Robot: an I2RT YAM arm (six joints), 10 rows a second.
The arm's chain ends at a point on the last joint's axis. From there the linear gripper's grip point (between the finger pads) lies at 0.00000 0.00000 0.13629 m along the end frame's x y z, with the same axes.
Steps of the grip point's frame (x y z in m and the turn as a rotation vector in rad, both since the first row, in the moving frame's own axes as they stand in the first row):
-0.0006, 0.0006, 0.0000, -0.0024, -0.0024, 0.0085
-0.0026, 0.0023, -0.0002, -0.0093, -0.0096, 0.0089
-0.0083, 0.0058, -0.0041, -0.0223, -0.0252, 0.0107
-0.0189, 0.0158, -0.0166, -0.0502, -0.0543, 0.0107
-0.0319, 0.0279, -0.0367, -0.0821, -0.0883, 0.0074
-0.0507, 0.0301, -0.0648, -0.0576, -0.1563, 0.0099
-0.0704, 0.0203, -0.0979, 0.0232, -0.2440, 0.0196
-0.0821, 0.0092, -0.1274, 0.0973, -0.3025, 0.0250
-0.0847, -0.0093, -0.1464, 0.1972, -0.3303, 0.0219
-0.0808, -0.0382, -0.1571, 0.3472, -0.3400, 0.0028
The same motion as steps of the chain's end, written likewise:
-0.0003, 0.0003, 0.0000, -0.0024, -0.0024, 0.0085
-0.0013, 0.0010, -0.0002, -0.0093, -0.0096, 0.0089
-0.0048, 0.0028, -0.0040, -0.0223, -0.0252, 0.0107
-0.0115, 0.0090, -0.0162, -0.0502, -0.0543, 0.0107
-0.0199, 0.0168, -0.0357, -0.0821, -0.0883, 0.0074
-0.0295, 0.0224, -0.0629, -0.0576, -0.1563, 0.0099
-0.0375, 0.0238, -0.0938, 0.0232, -0.2440, 0.0196
-0.0417, 0.0227, -0.1206, 0.0973, -0.3025, 0.0250
-0.0411, 0.0174, -0.1364, 0.1972, -0.3303, 0.0219
-0.0363, 0.0073, -0.1413, 0.3472, -0.3400, 0.0028

